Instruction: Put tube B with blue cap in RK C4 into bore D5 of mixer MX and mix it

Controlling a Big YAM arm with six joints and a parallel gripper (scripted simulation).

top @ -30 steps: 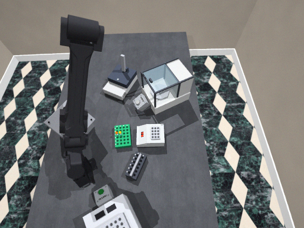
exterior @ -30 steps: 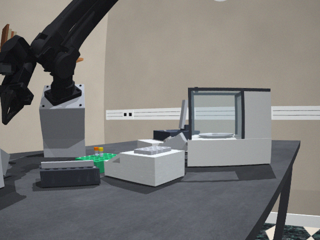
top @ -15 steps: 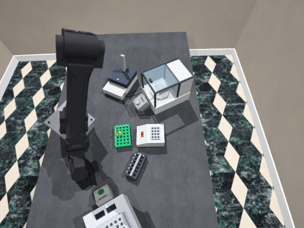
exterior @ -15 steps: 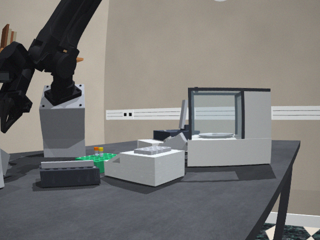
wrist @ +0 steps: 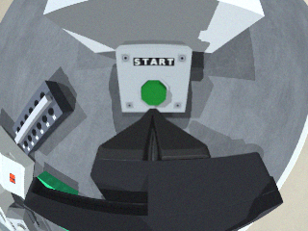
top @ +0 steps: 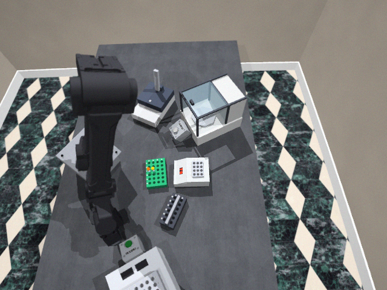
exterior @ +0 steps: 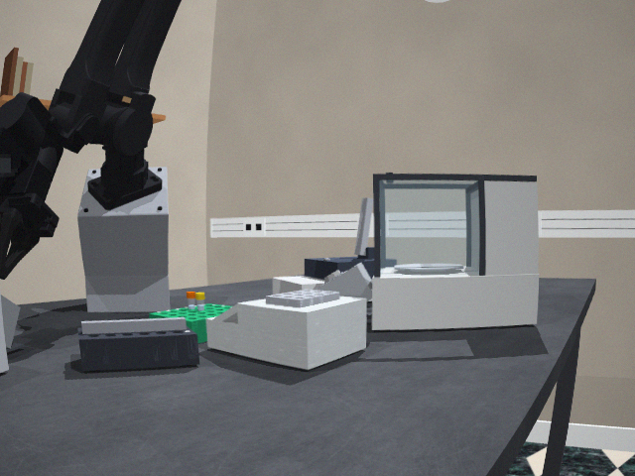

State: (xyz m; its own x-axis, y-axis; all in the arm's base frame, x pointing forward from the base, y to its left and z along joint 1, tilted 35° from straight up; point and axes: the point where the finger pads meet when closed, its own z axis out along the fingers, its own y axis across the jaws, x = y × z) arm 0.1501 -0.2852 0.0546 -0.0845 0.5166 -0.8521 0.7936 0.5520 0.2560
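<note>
The green start key is 1 cm ahead of my hand, 2 cm to the right of it and 3 cm below it. From my hand the other things lie so: orange-capped tube 8 cm ahead, 28 cm to the left, 7 cm below; then dark magnet block 17 cm ahead, 9 cm to the left, 7 cm below; then tube B 7 cm ahead, 22 cm to the right, 6 cm above.
</note>
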